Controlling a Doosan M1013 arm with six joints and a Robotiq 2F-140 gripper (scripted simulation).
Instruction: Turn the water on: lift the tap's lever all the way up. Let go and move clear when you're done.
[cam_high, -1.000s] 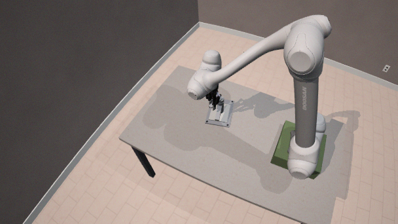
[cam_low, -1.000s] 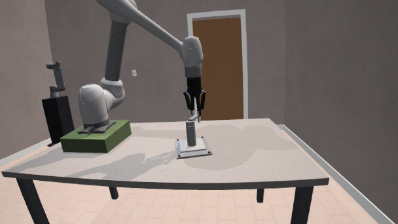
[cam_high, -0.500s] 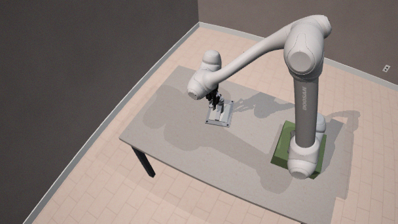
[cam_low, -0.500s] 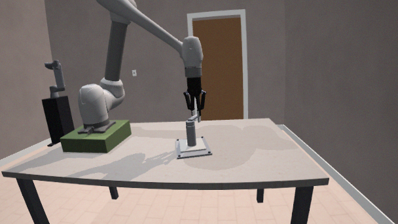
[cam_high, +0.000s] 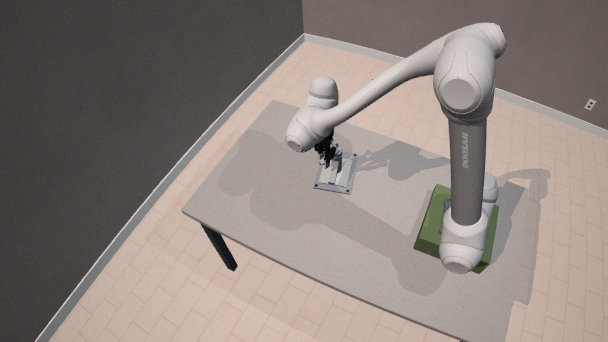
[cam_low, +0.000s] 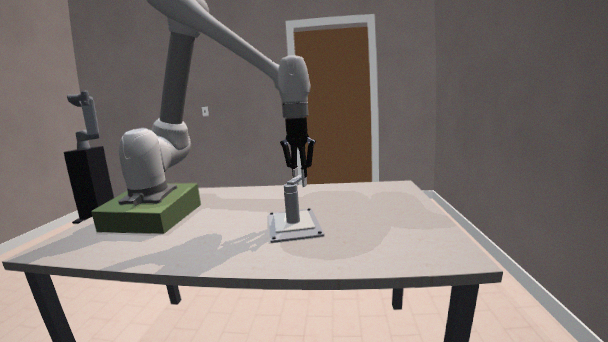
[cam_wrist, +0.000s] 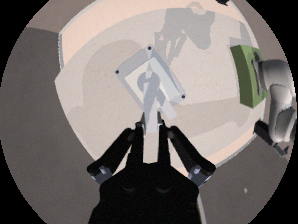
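The lever is 3 cm to the right of my hand and 1 cm behind it. Round my hand: tap: 5 cm to the right, 5 cm below, 3 cm behind.
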